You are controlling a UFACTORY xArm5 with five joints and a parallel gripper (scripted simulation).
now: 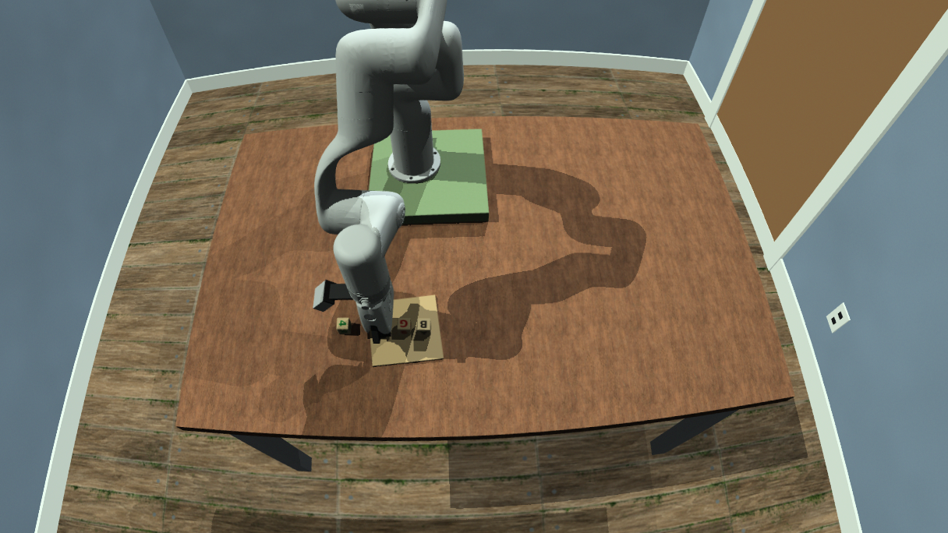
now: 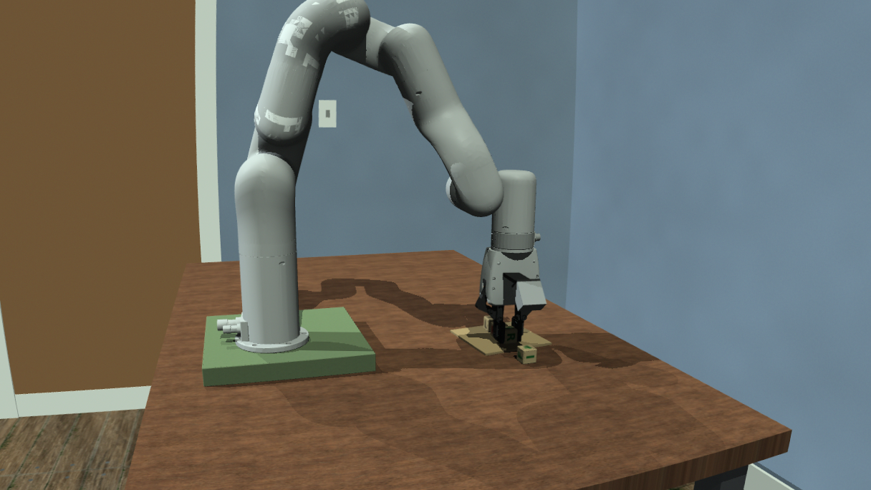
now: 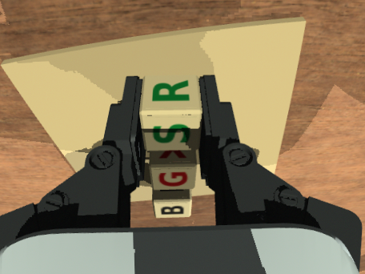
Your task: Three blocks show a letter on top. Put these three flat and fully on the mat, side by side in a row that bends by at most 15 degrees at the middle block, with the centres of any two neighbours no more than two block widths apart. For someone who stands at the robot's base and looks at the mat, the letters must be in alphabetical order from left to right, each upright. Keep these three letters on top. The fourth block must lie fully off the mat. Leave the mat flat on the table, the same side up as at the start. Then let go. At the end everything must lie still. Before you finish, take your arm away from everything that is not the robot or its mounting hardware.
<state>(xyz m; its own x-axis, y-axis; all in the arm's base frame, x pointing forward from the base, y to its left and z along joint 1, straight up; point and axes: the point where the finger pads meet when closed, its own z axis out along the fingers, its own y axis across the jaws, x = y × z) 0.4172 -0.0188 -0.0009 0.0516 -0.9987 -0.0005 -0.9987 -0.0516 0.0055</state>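
My hand is 40 mm to the right of the tan mat and 30 mm above it. Also, from my hand: cream block: 80 mm to the right, 20 mm below.
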